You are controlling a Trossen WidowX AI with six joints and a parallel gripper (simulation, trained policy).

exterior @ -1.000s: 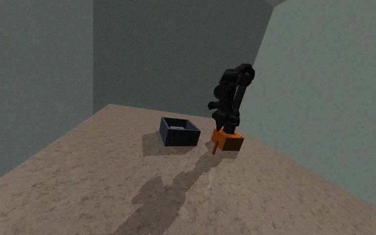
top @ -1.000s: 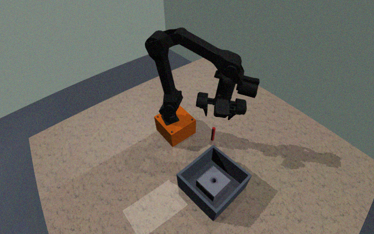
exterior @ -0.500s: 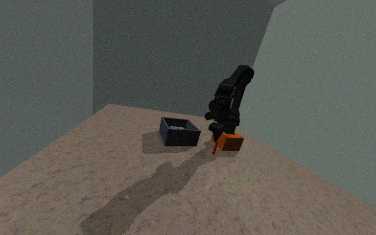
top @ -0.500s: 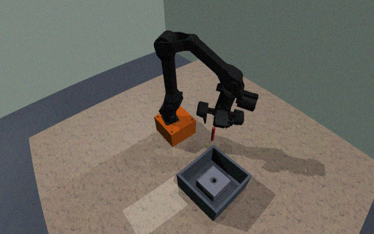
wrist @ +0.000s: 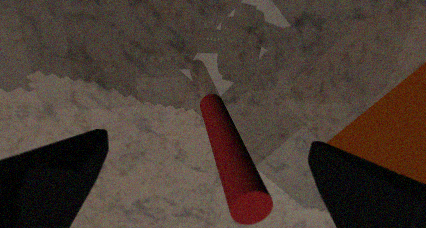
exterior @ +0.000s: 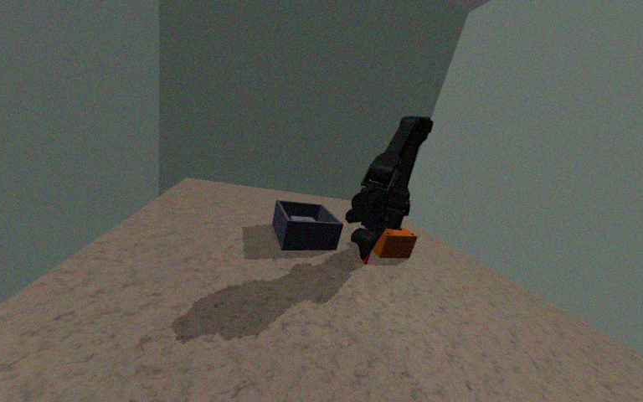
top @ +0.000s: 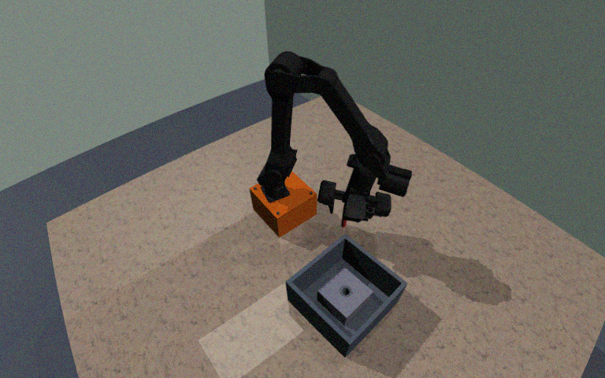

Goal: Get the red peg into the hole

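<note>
Right now my gripper tip is 10 mm to the left of the red peg. Round my gripper tip: dark grey box: 200 mm ahead, 130 mm to the right, 20 mm below; grey plate: 200 mm ahead, 130 mm to the right.
</note>
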